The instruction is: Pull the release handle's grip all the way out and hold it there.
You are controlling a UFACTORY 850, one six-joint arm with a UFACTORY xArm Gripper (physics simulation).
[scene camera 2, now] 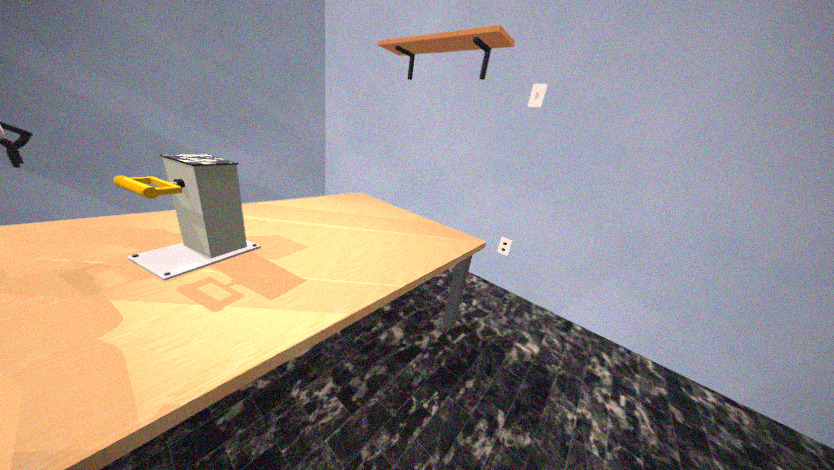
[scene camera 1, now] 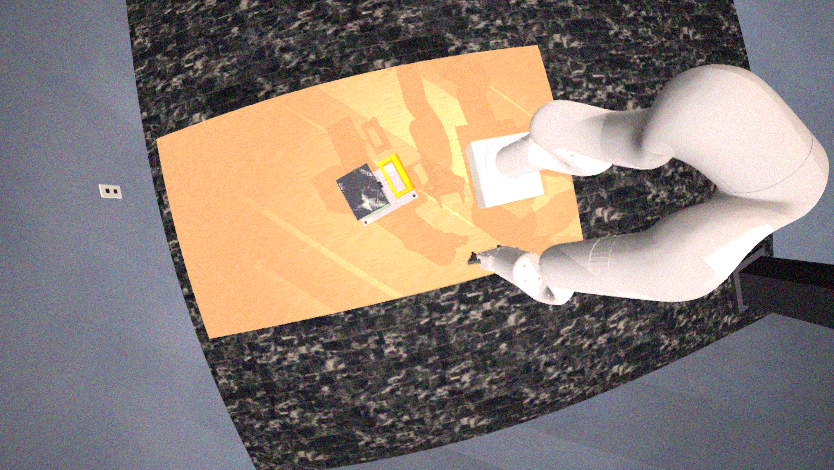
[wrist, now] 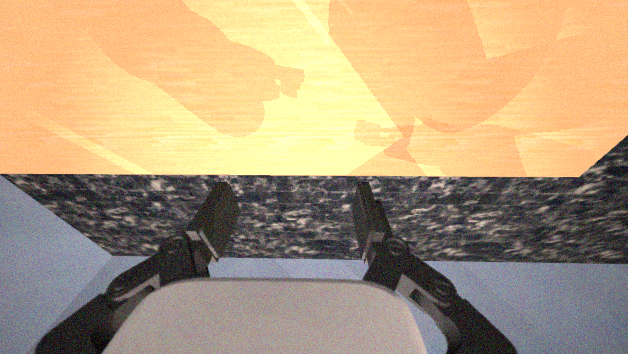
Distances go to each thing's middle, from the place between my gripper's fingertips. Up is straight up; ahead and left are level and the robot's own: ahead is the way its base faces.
The white base plate (scene camera 2: 169,262) lies 340 mm to the right of my hand, 240 mm ahead of it and 190 mm below it.
